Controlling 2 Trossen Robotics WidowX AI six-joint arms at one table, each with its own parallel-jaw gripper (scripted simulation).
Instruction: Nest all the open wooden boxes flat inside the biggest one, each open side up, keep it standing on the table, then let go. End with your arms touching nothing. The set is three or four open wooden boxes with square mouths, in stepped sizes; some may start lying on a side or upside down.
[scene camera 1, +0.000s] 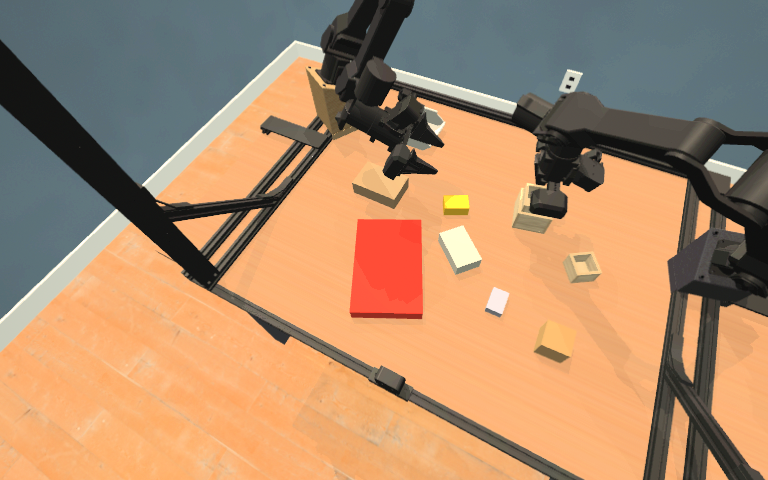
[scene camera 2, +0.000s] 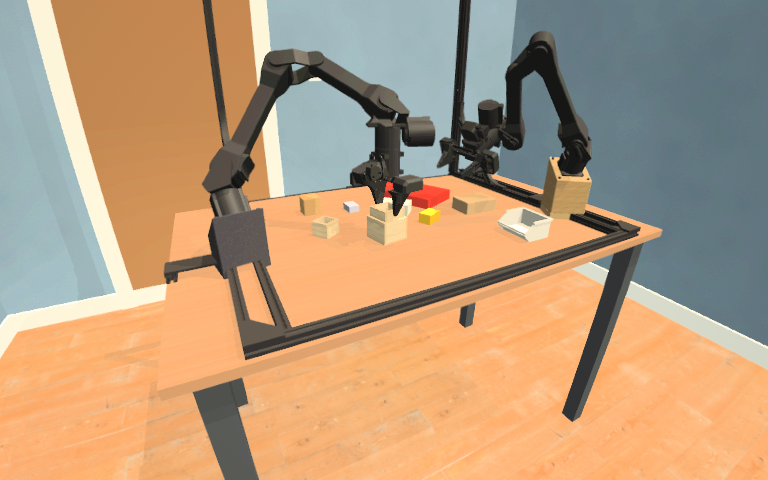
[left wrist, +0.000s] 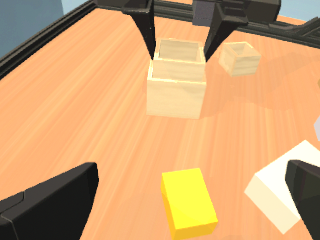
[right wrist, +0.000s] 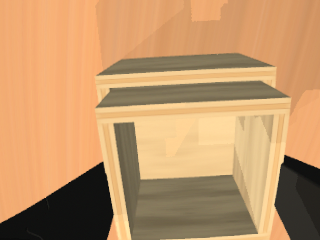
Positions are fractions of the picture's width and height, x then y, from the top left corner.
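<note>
You'd see my left gripper at (scene camera 1: 0.57, 0.33) and my right gripper at (scene camera 2: 0.50, 0.44). There's a biggest wooden box (scene camera 2: 0.51, 0.48), (scene camera 1: 0.68, 0.46), (left wrist: 0.54, 0.41), (right wrist: 0.59, 0.29), and a middle-sized wooden box (right wrist: 0.63, 0.64), (left wrist: 0.53, 0.26). There's also a smallest wooden box (scene camera 1: 0.76, 0.56), (left wrist: 0.74, 0.25); in the right wrist view the smallest wooden box is out of frame. Then there's a white bin (scene camera 2: 0.67, 0.46), and in the left wrist view the white bin is out of frame. I can also see a red slab (scene camera 1: 0.50, 0.58), a cream block (scene camera 1: 0.60, 0.53) and an orange-tan block (scene camera 1: 0.72, 0.71).
</note>
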